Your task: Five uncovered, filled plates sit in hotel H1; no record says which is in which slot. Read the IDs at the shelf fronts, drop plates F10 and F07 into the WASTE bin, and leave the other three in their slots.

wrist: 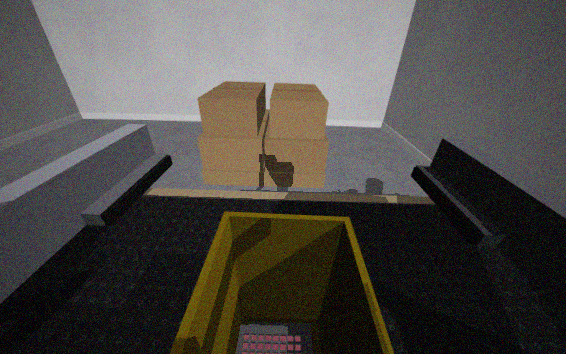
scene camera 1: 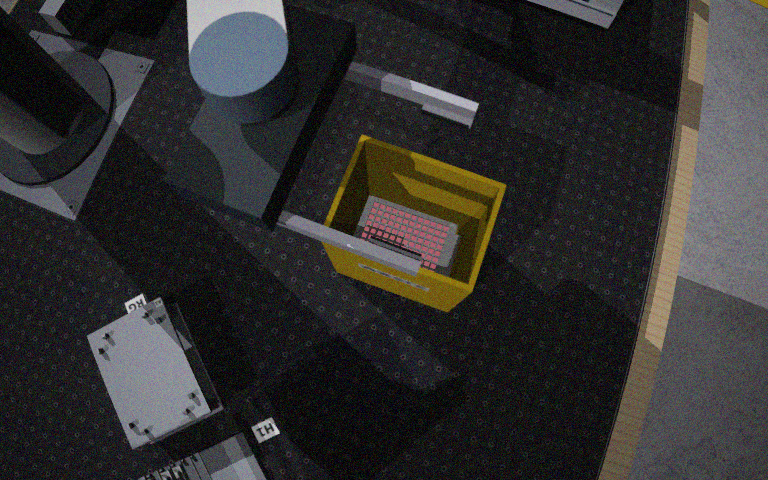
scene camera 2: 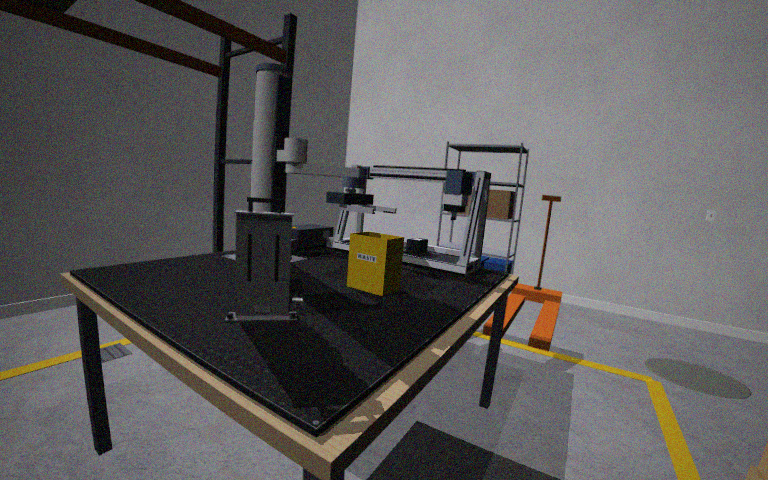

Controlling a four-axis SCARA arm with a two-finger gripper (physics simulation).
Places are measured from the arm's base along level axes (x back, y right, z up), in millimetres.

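Pixels of known places: gripper, fingertip midpoint: (wrist: 291, 150) (scene camera 1: 449, 186) (scene camera 2: 385, 211); arm's base, origin of the base link: (scene camera 1: 52, 118).
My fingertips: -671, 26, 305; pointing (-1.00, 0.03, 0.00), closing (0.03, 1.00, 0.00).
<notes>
For each thing: its middle in the pictures, then the offset to it from my fingertips, as dx, dy, dz. "spot": a spot on its surface instead.
- yellow WASTE bin, body centre: (scene camera 1: 410, 234) (scene camera 2: 375, 262) +24, +0, -192
- plate with pink-filled wells, body centre: (scene camera 1: 402, 238) +34, -10, -265
- grey tower, body centre: (scene camera 2: 264, 255) +121, +430, -132
- H1 label, surface spot: (scene camera 1: 265, 430) spot: +123, +293, -292
The yellow WASTE bin (scene camera 1: 453, 297) (scene camera 2: 362, 274) (wrist: 285, 280) stands upright on the table. A plate with pink-filled wells (scene camera 1: 413, 229) (wrist: 272, 345) lies inside at its bottom; its ID cannot be read. My gripper (scene camera 1: 448, 189) (scene camera 2: 385, 210) (wrist: 291, 150) is open and empty, above the bin, its fingers apart over opposite sides. Hotel H1 is a grey tower (scene camera 2: 263, 260) at the near side in scene camera 2; part of its top (scene camera 1: 235, 464) shows at the bottom edge of scene camera 1, beside the H1 label (scene camera 1: 265, 430). Its shelf-front IDs and the plates in its slots cannot be made out.
A flat grey stand (scene camera 1: 150, 373) with corner pegs, labelled RG, is beside H1. The arm's column (scene camera 2: 265, 135) rises behind H1 in scene camera 2. A gantry frame (scene camera 2: 478, 220) stands behind the bin. Stacked cardboard boxes (wrist: 232, 117) are beyond the table edge (wrist: 210, 194).
</notes>
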